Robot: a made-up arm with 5 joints. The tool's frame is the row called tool. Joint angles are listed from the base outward. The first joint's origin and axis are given. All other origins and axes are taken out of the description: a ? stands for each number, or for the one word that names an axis. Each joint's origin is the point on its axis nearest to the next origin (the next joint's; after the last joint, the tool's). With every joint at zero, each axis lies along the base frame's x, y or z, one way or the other. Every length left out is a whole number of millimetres.
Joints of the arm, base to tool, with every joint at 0 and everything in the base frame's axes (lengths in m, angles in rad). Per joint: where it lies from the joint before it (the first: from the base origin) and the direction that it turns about. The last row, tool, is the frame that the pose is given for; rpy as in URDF.
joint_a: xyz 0.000 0.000 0.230 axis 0 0 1
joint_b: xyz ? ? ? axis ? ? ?
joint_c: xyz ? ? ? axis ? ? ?
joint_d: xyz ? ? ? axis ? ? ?
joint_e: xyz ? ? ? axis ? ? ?
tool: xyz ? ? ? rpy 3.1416 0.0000 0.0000
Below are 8 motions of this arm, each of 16 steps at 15 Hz.
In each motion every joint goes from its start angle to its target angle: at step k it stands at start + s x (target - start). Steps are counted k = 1, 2, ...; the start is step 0. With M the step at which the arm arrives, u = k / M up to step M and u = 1 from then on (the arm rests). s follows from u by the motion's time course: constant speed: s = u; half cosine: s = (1 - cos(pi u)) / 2; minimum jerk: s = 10 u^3 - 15 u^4 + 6 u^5.
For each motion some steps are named. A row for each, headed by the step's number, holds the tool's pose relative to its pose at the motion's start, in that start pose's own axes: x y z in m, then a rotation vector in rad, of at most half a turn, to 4 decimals.
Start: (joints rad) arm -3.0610 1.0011 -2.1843 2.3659 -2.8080
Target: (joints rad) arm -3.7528 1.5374 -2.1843 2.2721 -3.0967
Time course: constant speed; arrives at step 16
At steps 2, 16:
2: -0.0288 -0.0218 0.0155 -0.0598 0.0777 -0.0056
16: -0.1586 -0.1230 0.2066 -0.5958 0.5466 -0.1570

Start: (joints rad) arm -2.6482 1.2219 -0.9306 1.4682 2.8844
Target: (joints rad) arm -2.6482 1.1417 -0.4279 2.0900 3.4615
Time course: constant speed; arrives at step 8
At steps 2, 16:
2: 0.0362 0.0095 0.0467 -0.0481 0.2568 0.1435
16: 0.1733 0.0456 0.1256 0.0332 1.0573 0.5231

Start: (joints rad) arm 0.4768 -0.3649 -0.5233 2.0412 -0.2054
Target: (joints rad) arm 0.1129 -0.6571 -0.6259 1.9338 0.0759
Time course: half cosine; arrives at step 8
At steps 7, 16:
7: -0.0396 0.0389 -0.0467 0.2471 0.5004 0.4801
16: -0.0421 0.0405 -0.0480 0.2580 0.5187 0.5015

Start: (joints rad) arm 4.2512 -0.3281 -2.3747 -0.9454 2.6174
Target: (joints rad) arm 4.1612 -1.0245 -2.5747 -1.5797 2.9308
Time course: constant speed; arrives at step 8
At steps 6, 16:
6: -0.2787 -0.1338 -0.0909 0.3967 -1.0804 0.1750
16: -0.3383 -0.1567 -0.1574 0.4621 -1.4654 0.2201

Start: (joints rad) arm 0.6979 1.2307 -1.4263 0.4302 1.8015
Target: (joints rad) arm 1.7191 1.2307 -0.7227 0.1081 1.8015
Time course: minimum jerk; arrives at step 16
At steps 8, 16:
8: -0.0967 0.1567 0.0611 -0.1438 0.2040 -0.4838
16: -0.0655 0.3011 0.0915 -0.2415 0.4920 -0.9355

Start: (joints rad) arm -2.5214 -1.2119 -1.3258 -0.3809 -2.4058
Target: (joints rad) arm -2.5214 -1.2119 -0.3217 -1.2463 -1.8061
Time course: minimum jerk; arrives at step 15
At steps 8, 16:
8: 0.0942 -0.0853 -0.0484 0.0616 0.0484 0.3370
16: 0.1442 -0.1306 -0.1255 0.1211 0.0718 0.5987

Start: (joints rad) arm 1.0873 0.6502 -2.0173 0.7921 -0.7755
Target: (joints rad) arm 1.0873 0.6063 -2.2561 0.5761 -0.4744
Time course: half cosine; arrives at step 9
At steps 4, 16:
4: 0.0253 0.0248 -0.0500 -0.1349 0.1559 0.1240
16: 0.0514 0.0504 -0.1302 -0.2929 0.4060 0.2948

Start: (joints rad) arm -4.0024 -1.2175 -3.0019 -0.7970 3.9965
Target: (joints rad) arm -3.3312 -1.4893 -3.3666 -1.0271 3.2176
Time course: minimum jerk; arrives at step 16
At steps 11, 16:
11: -0.3116 0.0276 -0.0814 0.0297 -0.8513 -0.9451
16: -0.3585 0.0465 -0.1211 0.0886 -1.0294 -1.1771

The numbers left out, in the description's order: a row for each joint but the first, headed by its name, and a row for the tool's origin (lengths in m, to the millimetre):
joint_b: xyz 0.000 0.000 0.000, axis 0 1 0
joint_c: xyz 0.040 0.000 0.213, axis 0 1 0
joint_d: xyz 0.051 0.000 -0.227, axis 0 1 0
joint_e: xyz 0.096 0.000 -0.123, axis 0 0 -1
tool: xyz 0.000 0.000 0.000

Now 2 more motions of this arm.
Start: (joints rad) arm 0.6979 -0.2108 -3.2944 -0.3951 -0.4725
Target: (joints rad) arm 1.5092 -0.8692 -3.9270 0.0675 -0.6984
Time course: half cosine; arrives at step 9
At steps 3, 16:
3: 0.0726 0.1231 -0.0052 -0.2343 0.1069 0.0761
16: 0.1347 0.4599 -0.2855 -1.0679 0.2255 0.1202

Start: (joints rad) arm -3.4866 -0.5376 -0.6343 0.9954 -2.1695
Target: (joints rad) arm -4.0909 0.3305 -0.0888 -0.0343 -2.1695
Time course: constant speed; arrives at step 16
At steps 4, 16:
4: -0.0288 -0.0317 0.0755 0.0900 0.0380 0.1499
16: 0.0159 -0.1954 0.2157 0.3021 0.2175 0.6079

